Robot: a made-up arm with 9 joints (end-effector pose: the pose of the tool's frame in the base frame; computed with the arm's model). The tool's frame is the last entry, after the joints. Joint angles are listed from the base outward.
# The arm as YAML. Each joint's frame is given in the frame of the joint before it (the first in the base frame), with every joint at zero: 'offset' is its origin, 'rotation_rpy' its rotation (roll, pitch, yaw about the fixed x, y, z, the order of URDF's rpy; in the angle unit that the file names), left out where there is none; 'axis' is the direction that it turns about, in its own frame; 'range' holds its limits. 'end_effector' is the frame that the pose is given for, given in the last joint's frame.
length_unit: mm
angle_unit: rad
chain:
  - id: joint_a
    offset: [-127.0, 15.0, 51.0]
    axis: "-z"
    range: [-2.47, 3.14]
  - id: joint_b
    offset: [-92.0, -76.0, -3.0]
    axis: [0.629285, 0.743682, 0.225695]
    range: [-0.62, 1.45]
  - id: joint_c
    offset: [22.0, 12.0, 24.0]
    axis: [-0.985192, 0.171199, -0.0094]
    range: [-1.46, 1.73]
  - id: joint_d
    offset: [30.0, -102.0, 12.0]
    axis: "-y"
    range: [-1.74, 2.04]
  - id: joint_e
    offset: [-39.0, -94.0, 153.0]
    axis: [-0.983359, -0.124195, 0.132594]
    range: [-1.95, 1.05]
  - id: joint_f
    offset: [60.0, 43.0, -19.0]
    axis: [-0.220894, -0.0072, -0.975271]
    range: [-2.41, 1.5]
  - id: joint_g
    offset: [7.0, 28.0, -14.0]
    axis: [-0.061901, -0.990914, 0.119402]
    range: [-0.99, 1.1]
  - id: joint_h
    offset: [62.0, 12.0, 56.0]
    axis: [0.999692, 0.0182, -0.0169]
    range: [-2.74, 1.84]
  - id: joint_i
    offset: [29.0, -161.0, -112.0]
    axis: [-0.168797, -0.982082, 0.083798]
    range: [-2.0, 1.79]
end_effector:
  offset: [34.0, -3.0, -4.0]
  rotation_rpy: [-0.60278, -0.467, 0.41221]
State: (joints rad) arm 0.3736 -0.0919 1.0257 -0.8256 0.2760 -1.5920 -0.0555 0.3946 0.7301
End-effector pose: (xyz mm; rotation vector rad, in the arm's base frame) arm -179.7 -104.9 86.8 0.1480 0.1758 0.2841
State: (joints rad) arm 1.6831 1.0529 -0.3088 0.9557 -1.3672 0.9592 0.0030 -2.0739 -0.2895
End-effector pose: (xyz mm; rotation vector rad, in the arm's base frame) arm -595.9 119.4 -191.8 0.3541 0.4529 -0.8945
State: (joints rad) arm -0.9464 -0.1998 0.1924 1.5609 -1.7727 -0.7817 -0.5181 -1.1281 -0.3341
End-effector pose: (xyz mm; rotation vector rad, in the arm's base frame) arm -95.2 -247.7 390.1 0.6383 -2.5569 1.5277
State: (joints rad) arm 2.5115 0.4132 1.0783 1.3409 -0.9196 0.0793 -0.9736 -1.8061 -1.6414
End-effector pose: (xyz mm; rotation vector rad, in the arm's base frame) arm -256.0 -10.4 411.5 0.0121 2.2978 -1.0733
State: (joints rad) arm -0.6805 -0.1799 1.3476 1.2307 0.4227 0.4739 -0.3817 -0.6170 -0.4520
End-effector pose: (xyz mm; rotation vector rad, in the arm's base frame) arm -314.3 -62.7 444.6 -1.9247 -1.7134 -0.0584
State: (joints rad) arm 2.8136 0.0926 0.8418 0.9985 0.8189 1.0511 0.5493 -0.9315 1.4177
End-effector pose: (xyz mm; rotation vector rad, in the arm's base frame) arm 110.0 138.3 250.5 0.8892 -1.9759 -2.0138
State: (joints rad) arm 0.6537 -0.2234 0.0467 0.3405 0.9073 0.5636 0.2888 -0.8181 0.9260
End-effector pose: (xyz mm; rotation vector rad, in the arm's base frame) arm -358.0 13.1 396.5 2.8353 0.0892 -0.5626
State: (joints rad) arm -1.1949 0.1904 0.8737 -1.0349 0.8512 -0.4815 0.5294 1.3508 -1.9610
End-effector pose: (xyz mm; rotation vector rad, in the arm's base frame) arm 23.2 -128.2 74.4 -0.7641 2.8471 0.6435
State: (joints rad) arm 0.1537 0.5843 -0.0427 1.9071 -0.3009 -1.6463 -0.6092 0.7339 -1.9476
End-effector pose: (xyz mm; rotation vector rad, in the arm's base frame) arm -164.8 -103.7 -16.4 -0.8269 0.6958 1.2671
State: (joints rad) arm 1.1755 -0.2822 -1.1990 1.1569 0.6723 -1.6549 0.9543 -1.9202 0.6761
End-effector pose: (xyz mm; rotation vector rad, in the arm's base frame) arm -529.6 230.3 -80.8 1.9246 0.2038 0.2146
